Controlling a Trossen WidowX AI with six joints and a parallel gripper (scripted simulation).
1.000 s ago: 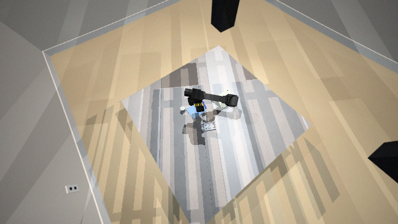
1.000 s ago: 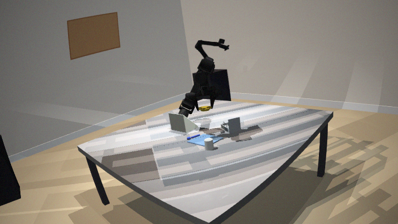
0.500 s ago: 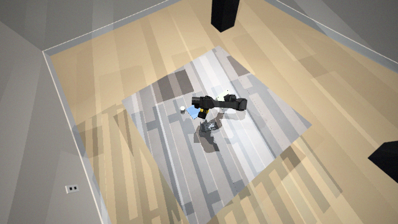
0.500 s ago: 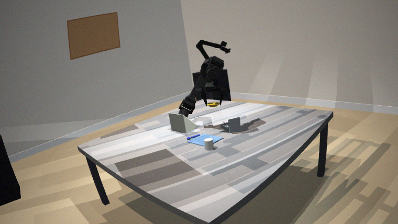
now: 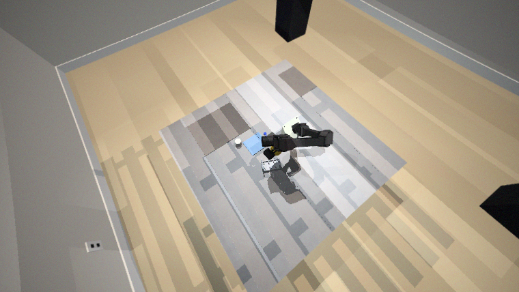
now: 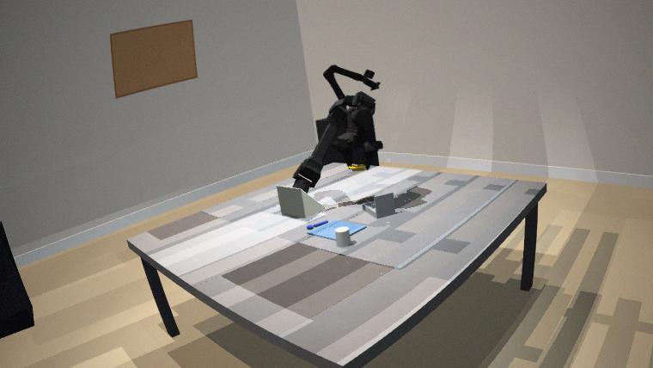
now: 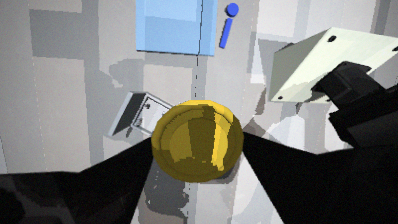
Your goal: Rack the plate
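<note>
My gripper tip is 5 cm short of the dish rack, 3 cm to the right of it and 14 cm above it. The rest, counted from my gripper tip: light blue flat sheet (5 cm ahead, 18 cm to the right, 16 cm below); then blue pen (5 cm behind, 18 cm to the right, 16 cm below); then yellow plate (1 cm above).
</note>
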